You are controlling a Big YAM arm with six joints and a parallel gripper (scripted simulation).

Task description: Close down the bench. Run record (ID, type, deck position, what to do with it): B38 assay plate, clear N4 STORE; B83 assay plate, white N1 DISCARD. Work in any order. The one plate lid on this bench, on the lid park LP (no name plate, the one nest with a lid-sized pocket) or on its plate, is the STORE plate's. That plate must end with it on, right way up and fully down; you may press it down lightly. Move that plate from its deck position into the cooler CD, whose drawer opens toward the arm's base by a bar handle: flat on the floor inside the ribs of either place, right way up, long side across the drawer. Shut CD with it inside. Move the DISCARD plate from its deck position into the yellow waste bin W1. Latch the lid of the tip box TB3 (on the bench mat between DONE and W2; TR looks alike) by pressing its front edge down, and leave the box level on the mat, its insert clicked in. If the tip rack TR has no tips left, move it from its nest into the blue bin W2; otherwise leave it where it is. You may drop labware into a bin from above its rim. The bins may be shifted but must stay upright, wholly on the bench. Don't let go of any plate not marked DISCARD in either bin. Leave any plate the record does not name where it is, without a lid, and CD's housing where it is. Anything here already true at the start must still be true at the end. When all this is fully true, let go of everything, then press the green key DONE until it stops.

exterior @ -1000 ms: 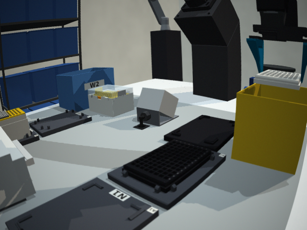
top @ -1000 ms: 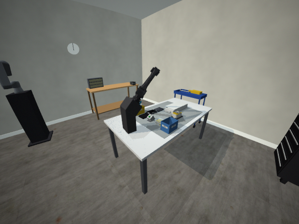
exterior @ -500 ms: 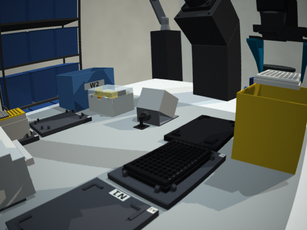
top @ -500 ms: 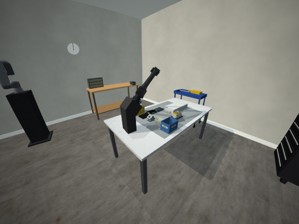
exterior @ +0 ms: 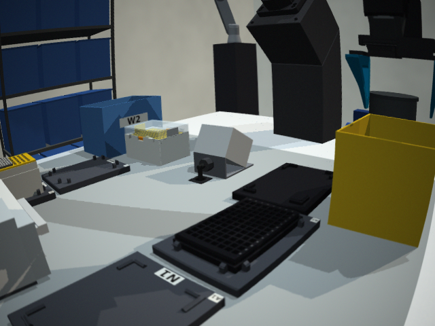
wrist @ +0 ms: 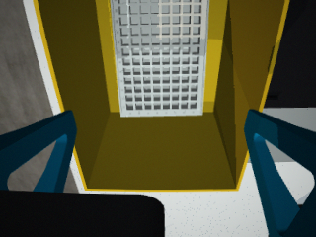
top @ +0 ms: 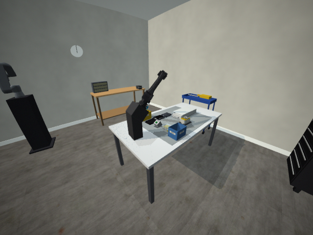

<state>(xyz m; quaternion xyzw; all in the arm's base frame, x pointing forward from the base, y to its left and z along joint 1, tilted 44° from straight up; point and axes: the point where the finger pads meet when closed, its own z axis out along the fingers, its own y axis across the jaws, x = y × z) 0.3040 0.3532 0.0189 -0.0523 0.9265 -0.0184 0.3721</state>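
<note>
My gripper is now 32 cm to the left of the grey done key housing, 10 cm above it and 2 cm short of it. Round my hand: yellow bin W1 (11 cm below); then white plate (12 cm below); then black lid park (16 cm to the right, 14 cm below, 2 cm ahead).
</note>
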